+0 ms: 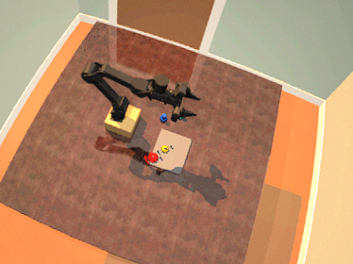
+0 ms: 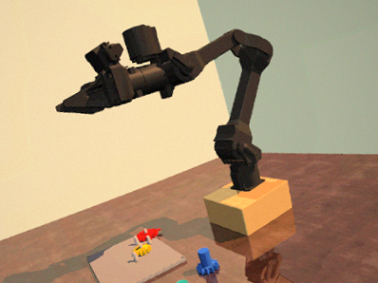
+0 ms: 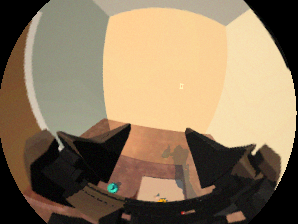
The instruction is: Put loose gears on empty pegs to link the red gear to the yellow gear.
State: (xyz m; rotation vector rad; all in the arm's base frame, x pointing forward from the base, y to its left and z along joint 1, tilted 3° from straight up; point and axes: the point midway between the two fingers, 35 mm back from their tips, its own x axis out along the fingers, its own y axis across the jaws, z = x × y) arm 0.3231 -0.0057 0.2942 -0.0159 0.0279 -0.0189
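Right now my gripper tip is 33 cm above the blue gear, 14 cm past it and 9 cm to the right of it. Also, from my gripper tip: teal gear 33 cm below, 14 cm to the left, 6 cm behind; yellow gear 33 cm below, 9 cm behind, 8 cm to the right; red gear 33 cm below, 14 cm to the right, 14 cm behind.
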